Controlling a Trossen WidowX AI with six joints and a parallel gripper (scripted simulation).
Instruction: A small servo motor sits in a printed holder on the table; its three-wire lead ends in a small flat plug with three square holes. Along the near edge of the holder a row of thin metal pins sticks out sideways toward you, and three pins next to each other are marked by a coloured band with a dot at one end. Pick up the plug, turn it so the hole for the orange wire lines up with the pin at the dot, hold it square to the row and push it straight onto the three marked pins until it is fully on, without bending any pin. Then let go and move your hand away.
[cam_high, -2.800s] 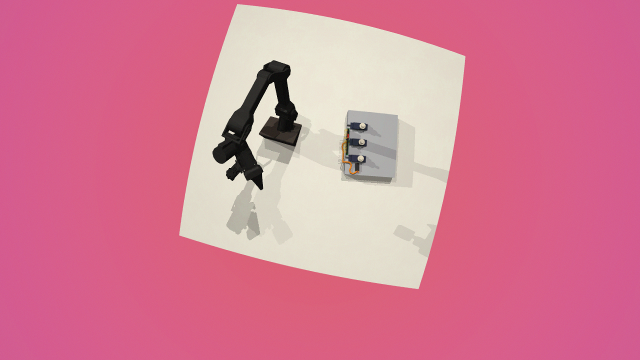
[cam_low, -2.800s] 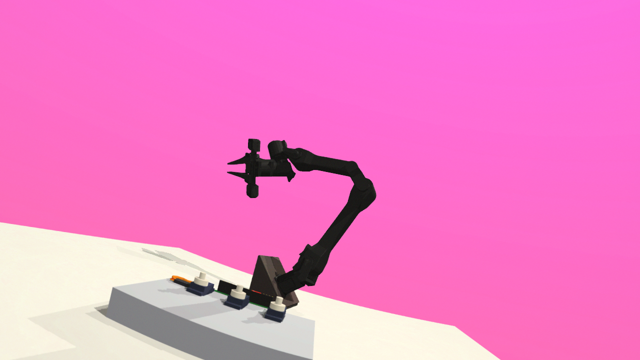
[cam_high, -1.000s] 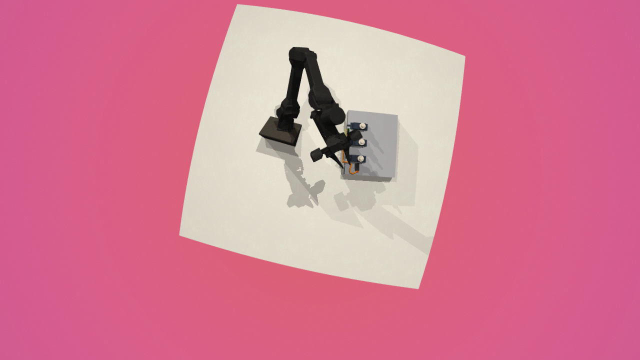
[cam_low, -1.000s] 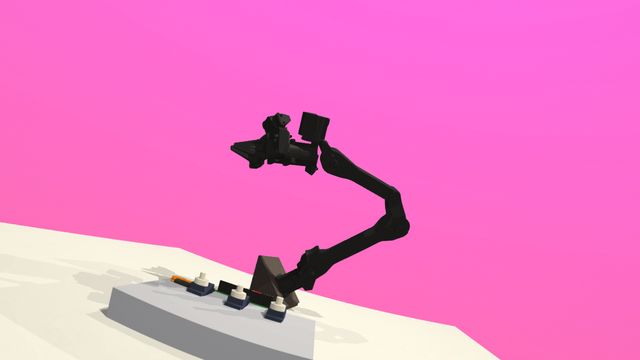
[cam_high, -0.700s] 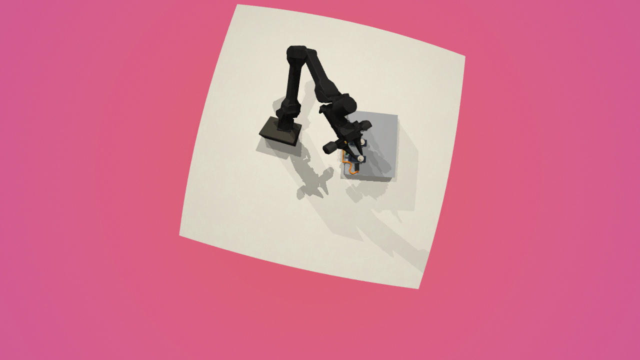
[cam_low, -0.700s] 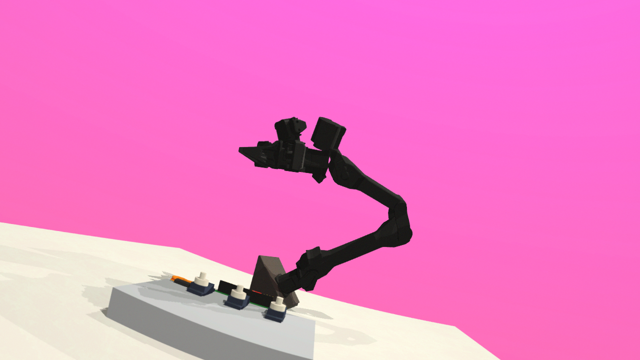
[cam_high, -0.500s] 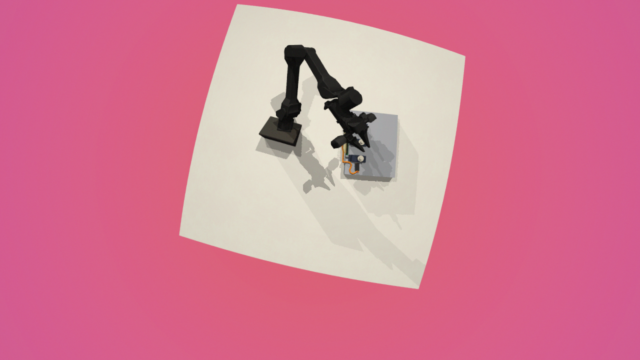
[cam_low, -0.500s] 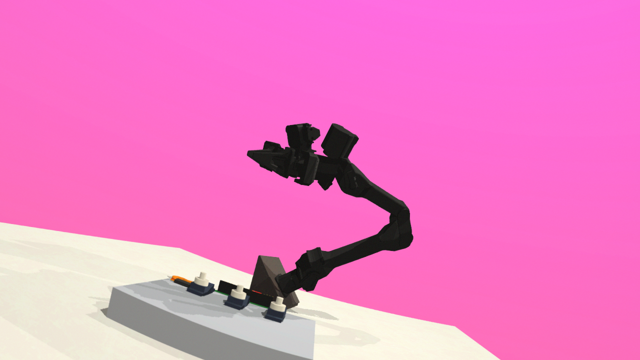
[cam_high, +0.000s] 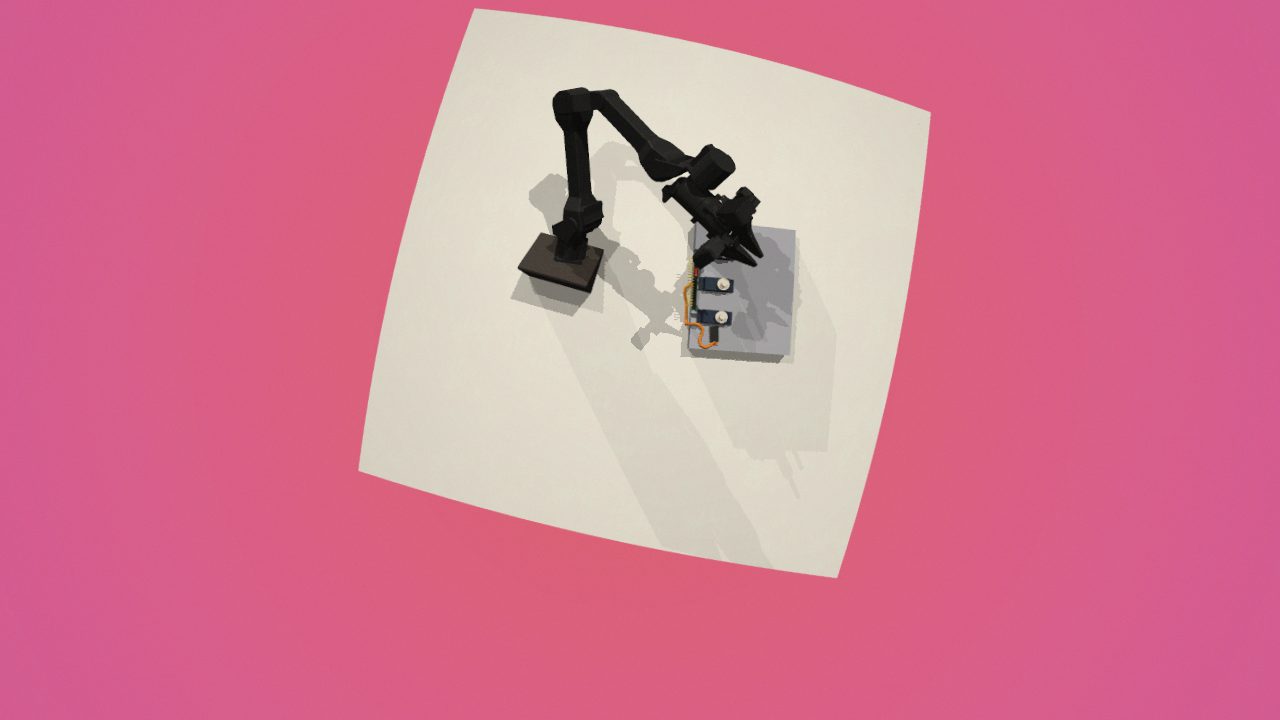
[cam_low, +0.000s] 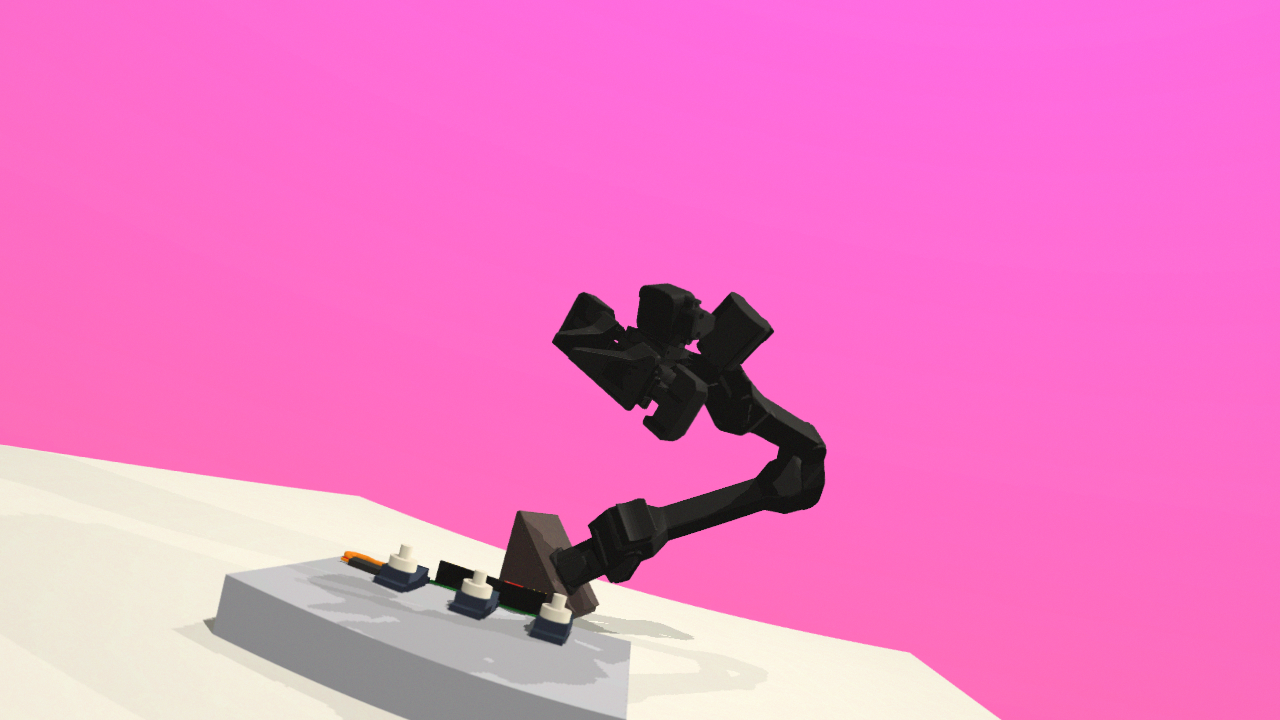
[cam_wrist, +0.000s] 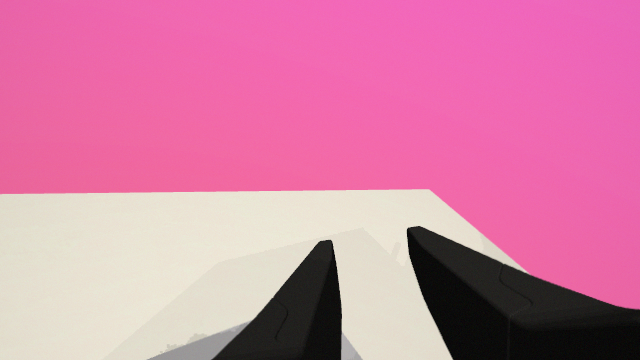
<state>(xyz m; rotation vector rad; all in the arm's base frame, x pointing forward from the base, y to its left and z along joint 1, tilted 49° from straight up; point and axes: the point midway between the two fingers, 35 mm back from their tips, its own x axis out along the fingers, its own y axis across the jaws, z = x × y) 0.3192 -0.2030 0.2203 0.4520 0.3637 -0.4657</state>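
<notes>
The grey holder lies 60 mm ahead of my gripper tip, 20 mm to the right of it and 280 mm below it.
</notes>
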